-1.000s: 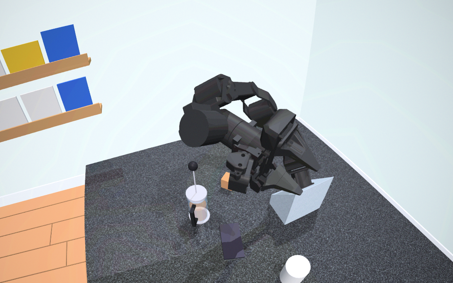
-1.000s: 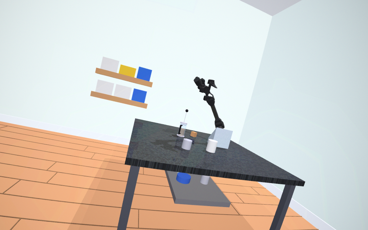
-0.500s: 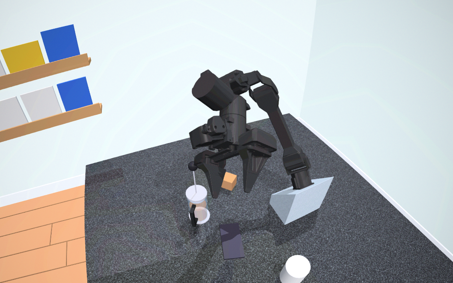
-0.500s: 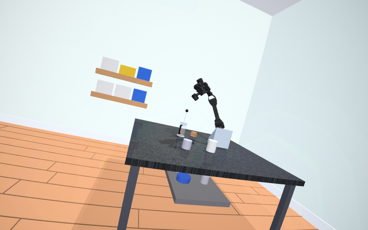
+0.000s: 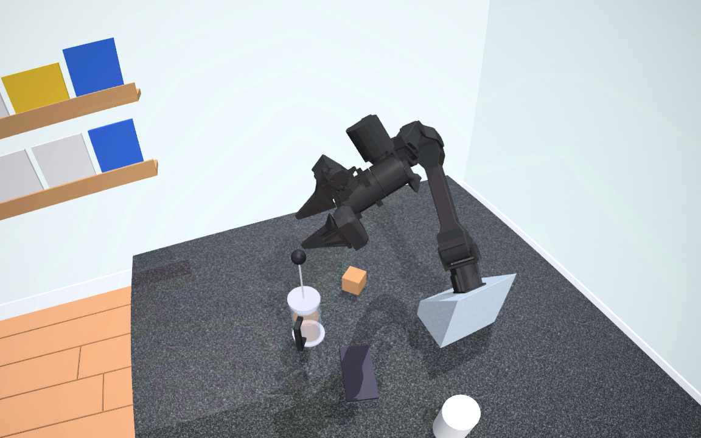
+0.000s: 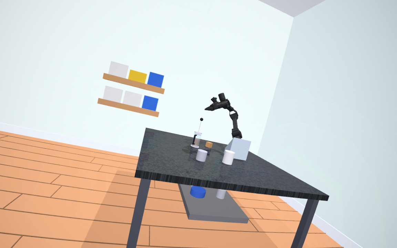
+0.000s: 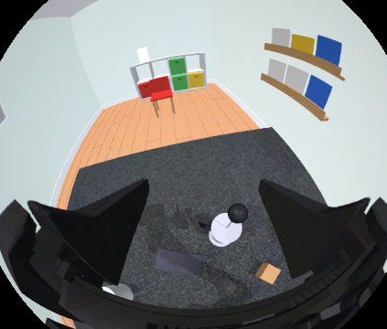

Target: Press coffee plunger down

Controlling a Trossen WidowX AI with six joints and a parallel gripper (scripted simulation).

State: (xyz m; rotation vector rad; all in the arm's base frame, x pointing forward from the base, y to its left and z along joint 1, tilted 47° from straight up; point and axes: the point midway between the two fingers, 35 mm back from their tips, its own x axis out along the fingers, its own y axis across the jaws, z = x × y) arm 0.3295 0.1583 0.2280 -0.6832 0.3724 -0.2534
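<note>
The glass coffee press lies 240 mm below my gripper tip, 30 mm to the right of it and 10 mm ahead of it. From my gripper tip the other things lie so: dark flat slab (370 mm below, 100 mm to the left, 80 mm behind); then orange cube (350 mm below, 170 mm to the right, 170 mm behind).
</note>
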